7 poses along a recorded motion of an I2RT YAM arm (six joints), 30 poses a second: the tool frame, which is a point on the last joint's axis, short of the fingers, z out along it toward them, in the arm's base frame.
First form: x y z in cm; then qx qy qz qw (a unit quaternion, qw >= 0).
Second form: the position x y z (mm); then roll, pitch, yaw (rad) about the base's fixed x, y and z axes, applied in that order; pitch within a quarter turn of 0, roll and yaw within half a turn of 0. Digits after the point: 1 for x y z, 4 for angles.
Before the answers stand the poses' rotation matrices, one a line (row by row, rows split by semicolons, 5 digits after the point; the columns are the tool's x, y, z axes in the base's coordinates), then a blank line. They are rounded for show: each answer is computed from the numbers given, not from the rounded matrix.
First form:
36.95 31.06 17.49 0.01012 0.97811 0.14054 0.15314
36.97 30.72 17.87 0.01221 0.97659 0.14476 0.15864
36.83 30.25 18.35 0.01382 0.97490 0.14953 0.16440
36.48 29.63 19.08 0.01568 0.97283 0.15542 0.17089
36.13 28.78 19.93 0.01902 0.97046 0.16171 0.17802
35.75 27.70 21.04 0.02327 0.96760 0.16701 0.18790
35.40 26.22 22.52 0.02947 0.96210 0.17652 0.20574
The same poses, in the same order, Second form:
-0.95289 -0.02325 0.30242; 0.06284 0.96029 0.27183; -0.29673 0.27803 -0.91359
-0.94937 -0.02208 0.31339; 0.06978 0.95779 0.27887; -0.30632 0.28662 -0.90776
-0.94556 -0.02222 0.32468; 0.07611 0.95490 0.28701; -0.31641 0.29610 -0.90123
-0.94110 -0.02261 0.33737; 0.08363 0.95120 0.29703; -0.32762 0.30775 -0.89328
-0.93589 -0.02066 0.35168; 0.09449 0.94698 0.30710; -0.33937 0.32064 -0.88432
-0.92830 -0.01773 0.37140; 0.10780 0.94313 0.31446; -0.35585 0.33195 -0.87360
-0.91360 -0.01593 0.40629; 0.12934 0.93594 0.32754; -0.38548 0.35179 -0.85302

369.5 310.6 174.9 2.8462 0.3013 3.0757
369.7 307.2 178.7 2.8358 0.3113 3.0682
368.3 302.5 183.5 2.8242 0.3219 3.0613
364.8 296.3 190.8 2.8098 0.3338 3.0530
361.3 287.8 199.3 2.7938 0.3462 3.0410
357.5 277.0 210.4 2.7785 0.3638 3.0260
354.0 262.2 225.2 2.7504 0.3957 3.0010

